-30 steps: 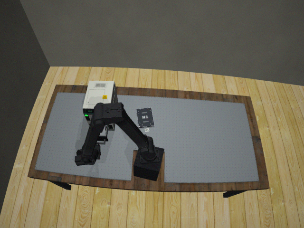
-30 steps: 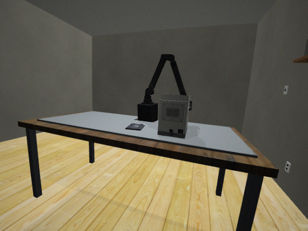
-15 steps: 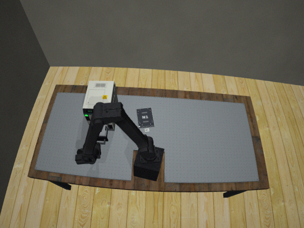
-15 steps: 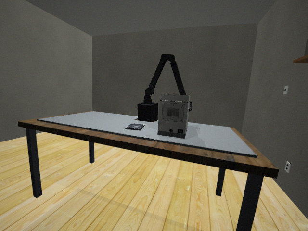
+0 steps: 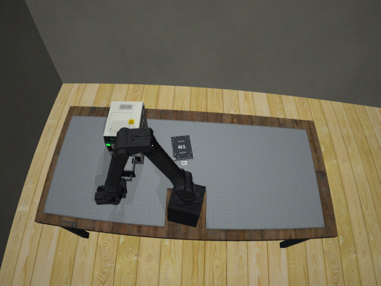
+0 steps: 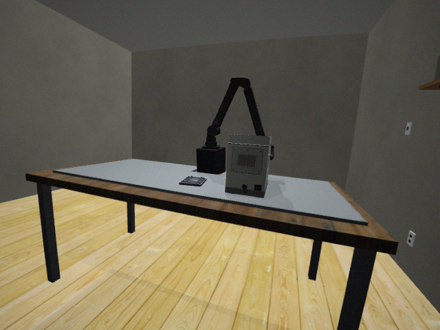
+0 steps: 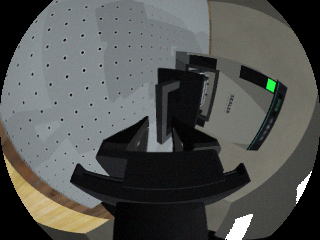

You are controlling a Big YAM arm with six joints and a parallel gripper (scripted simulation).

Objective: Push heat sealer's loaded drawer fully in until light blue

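The sealer drawer is 110 mm ahead of my hand, 20 mm to the right of it and 20 mm below it.
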